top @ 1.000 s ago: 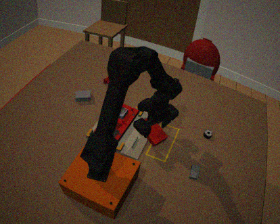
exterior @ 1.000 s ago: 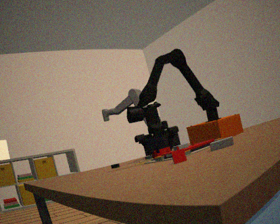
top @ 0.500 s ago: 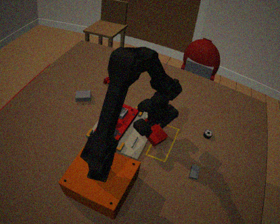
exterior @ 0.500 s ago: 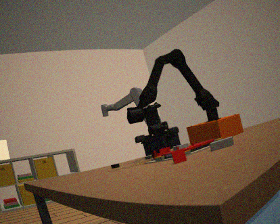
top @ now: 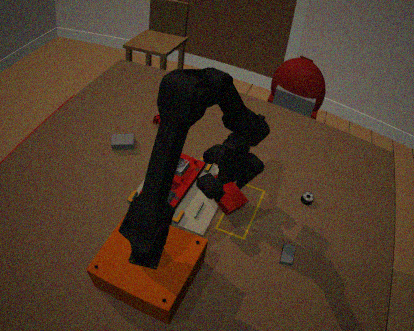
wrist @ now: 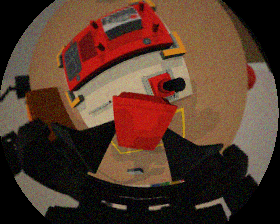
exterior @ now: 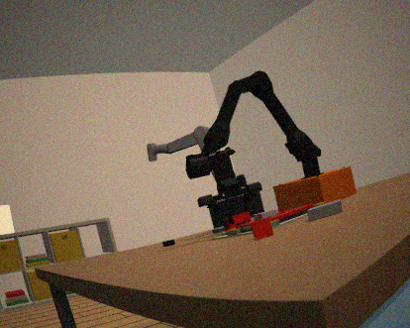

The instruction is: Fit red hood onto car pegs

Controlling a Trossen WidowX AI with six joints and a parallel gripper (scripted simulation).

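Right now the grey engine block is 15 cm to the left of my gripper tip and 6 cm ahead of it. The rest, counted from my gripper tip: small black-and-white ring (24 cm to the right, 7 cm ahead, 2 cm below); red hood (1 cm above).
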